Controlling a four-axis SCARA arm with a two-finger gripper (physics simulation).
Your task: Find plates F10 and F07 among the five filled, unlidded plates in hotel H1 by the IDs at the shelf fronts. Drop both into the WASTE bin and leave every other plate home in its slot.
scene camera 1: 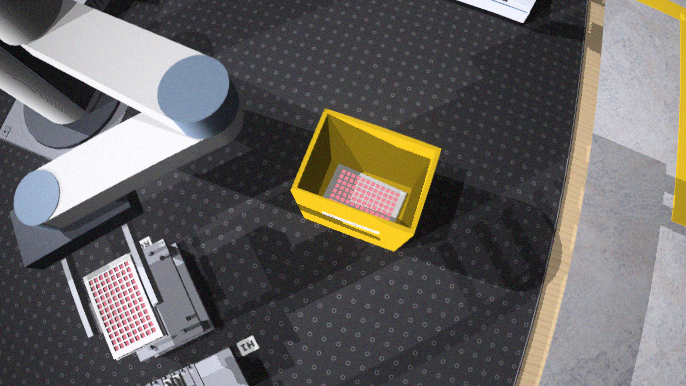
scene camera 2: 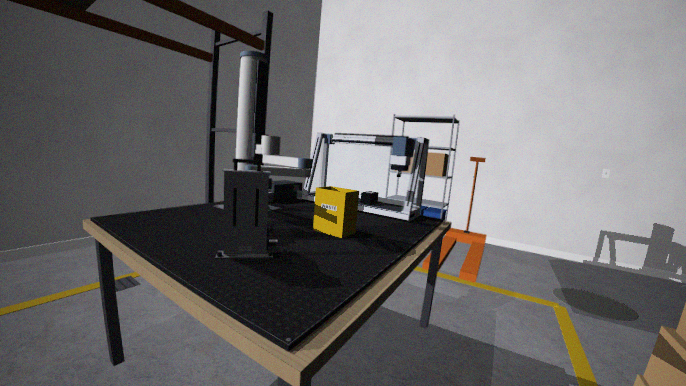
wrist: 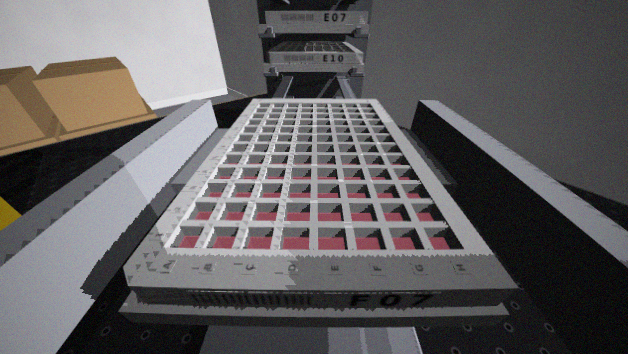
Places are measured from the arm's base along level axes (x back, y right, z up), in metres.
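Pixels of known places: gripper, fingertip midpoint: [scene camera 1: 125, 320] [wrist: 314, 119]; arm's base, origin of the base link: [scene camera 1: 76, 95].
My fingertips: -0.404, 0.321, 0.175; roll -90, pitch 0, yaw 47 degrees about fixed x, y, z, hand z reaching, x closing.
Observation:
Ahead of a thing's pixels: the offset from my fingertips to its top centre, as dx, dy, dz. "spot": to the spot under its first point.
Plate F07 {+0.015, -0.014, -0.002} [wrist: 320, 272] [scene camera 1: 122, 306] is level between the two long fingers of my gripper [wrist: 314, 119] [scene camera 1: 123, 319], which is shut on it. The plate is out in front of the hotel, its wells pink. Beyond it in the wrist view, plates E07 {-0.117, +0.108, +0.047} [wrist: 305, 21] and E10 {-0.117, +0.108, +0.019} [wrist: 306, 58] sit in hotel H1 {spot: -0.102, +0.038, +0.019} [wrist: 265, 50]. The yellow WASTE bin {-0.242, -0.294, +0.037} [scene camera 1: 382, 132] [scene camera 2: 327, 222] stands apart from the gripper; one plate with pink wells {-0.244, -0.297, -0.142} [scene camera 1: 372, 194] lies inside, its ID not readable. The gripper is hidden in scene camera 2.
A grey device {+0.020, -0.020, -0.093} [scene camera 1: 175, 295] stands right beside the held plate in scene camera 1, near an H1 label {spot: -0.143, -0.001, -0.162} [scene camera 1: 247, 346]. A gantry machine [scene camera 2: 421, 172] stands behind the bin. Brown boxes [wrist: 95, 95] show at left in the wrist view. The table has a wooden edge [scene camera 1: 565, 225].

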